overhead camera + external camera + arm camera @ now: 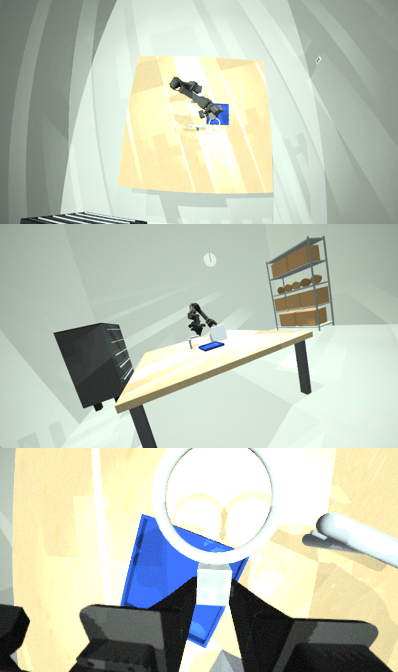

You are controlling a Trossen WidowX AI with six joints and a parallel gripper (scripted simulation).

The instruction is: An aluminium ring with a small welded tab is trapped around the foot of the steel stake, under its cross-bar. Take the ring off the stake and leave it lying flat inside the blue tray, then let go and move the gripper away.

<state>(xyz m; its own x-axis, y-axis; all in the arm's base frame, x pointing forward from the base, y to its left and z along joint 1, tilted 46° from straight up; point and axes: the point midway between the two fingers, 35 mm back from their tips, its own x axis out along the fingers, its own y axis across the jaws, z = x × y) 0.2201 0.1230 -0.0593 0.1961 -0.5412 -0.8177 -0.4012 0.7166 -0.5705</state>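
My gripper tip is 5 cm short of the aluminium ring, 2 cm to the right of it and 1 cm below it. Round my gripper tip: blue tray: 8 cm behind, 5 cm to the left, 12 cm below.
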